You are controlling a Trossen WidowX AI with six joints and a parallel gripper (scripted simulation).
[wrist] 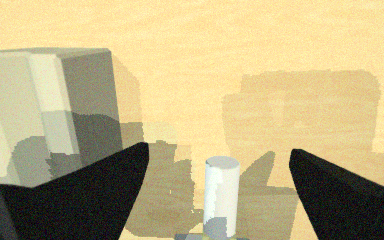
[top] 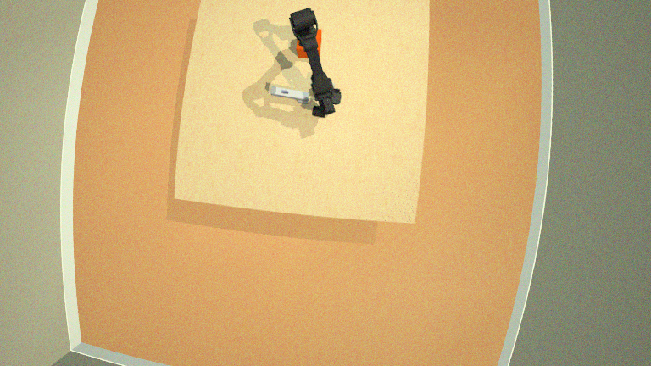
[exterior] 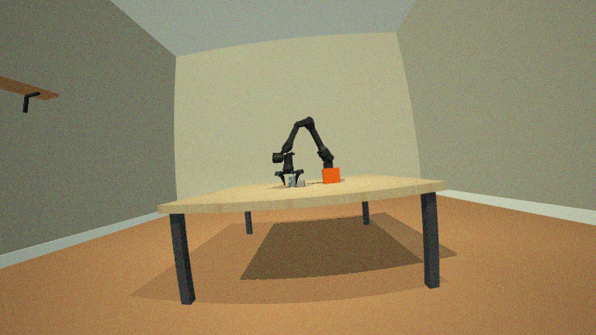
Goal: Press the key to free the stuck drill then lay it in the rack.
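Right now the grey block is 80 mm behind my gripper tip, 10 mm to the left of it and 10 mm above it. The rest, counted from my gripper tip: bluish-purple key: 10 mm ahead, 180 mm to the right, 40 mm above.
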